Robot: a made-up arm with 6 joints.
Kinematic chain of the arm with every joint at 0, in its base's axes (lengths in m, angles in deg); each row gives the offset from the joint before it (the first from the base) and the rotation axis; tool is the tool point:
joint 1: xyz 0 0 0.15 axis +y
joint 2: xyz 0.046 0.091 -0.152 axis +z
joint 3: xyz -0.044 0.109 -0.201 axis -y
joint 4: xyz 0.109 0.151 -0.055 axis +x
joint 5: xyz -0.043 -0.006 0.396 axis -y
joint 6: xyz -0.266 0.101 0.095 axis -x
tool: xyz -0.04 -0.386 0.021
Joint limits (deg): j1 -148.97..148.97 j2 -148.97..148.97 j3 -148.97..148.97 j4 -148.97..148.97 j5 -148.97..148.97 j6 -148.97..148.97
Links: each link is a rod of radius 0.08 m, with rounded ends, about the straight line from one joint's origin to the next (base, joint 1, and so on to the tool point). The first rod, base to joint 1, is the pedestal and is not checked.
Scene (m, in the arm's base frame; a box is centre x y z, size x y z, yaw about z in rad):
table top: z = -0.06
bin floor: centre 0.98 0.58 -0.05 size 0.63 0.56 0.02 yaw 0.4
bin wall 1: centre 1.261 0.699 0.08 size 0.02 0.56 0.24 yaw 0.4
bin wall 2: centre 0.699 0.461 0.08 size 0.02 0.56 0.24 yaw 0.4
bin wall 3: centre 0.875 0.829 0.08 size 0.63 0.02 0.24 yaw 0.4
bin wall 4: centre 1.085 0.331 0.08 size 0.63 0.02 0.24 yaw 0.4
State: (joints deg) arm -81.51 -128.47 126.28 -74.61 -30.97 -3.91
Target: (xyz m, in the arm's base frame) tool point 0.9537 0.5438 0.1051
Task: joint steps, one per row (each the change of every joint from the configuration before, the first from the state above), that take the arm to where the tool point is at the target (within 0.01 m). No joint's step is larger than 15 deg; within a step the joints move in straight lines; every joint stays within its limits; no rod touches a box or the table.
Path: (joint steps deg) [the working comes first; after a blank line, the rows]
Joints at the target: -50.71 -96.03 117.45 -43.03 -30.77 -4.88
Straight joint move there: clear.

1: 10.27 10.81 -2.94 10.53 0.07 -0.32
2: 10.26 10.82 -2.95 10.52 0.06 -0.33
3: 10.27 10.81 -2.94 10.53 0.07 -0.32

